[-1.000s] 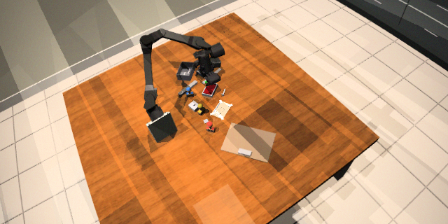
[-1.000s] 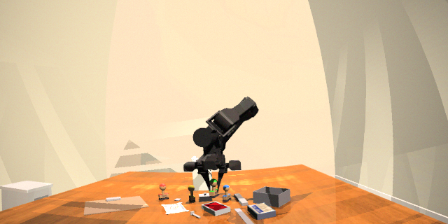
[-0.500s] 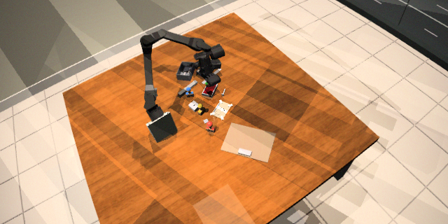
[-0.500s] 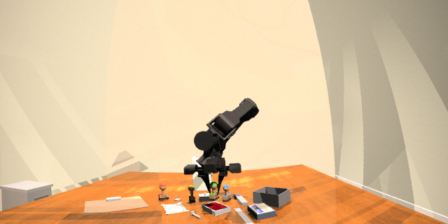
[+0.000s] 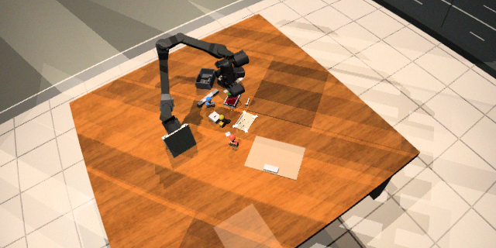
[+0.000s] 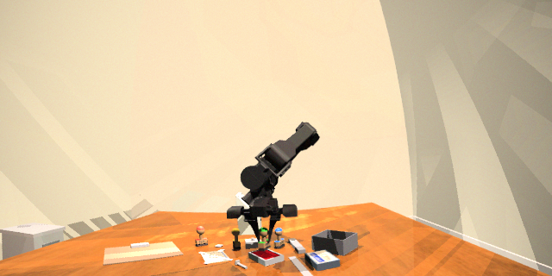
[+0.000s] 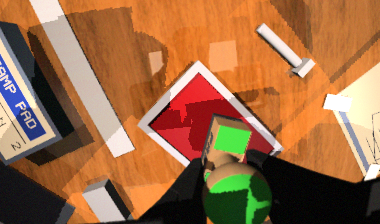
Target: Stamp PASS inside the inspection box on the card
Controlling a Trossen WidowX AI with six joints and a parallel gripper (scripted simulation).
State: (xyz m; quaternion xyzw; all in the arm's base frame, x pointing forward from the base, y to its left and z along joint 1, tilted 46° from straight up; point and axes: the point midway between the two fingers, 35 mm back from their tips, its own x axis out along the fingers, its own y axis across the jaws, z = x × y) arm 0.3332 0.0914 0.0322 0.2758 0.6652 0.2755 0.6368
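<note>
My gripper tip is now 50 mm above the red ink pad. Round my gripper tip: bolt 60 mm to the right, 50 mm below, 40 mm ahead; then blue-knobbed stamp 110 mm behind, 40 mm to the left, 30 mm below; then green-knobbed stamp right at my gripper tip.
</note>
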